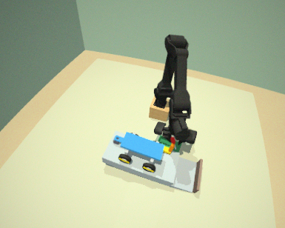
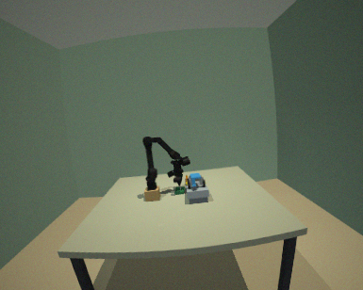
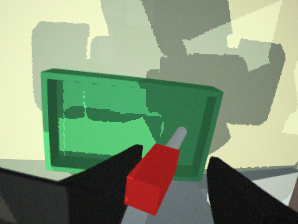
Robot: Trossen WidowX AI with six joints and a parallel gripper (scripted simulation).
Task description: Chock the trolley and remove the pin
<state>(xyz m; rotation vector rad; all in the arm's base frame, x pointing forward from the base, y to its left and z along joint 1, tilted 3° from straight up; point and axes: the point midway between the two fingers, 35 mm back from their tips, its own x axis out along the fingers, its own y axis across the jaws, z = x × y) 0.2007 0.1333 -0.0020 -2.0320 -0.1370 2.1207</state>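
Right now my gripper tip is right at the red-headed stop pin. Round my gripper tip: brown end stop 120 mm ahead, 140 mm to the left, 20 mm below; then blue trolley 130 mm ahead, 130 mm to the right, 60 mm above; then green tray 30 mm to the right, 60 mm below.
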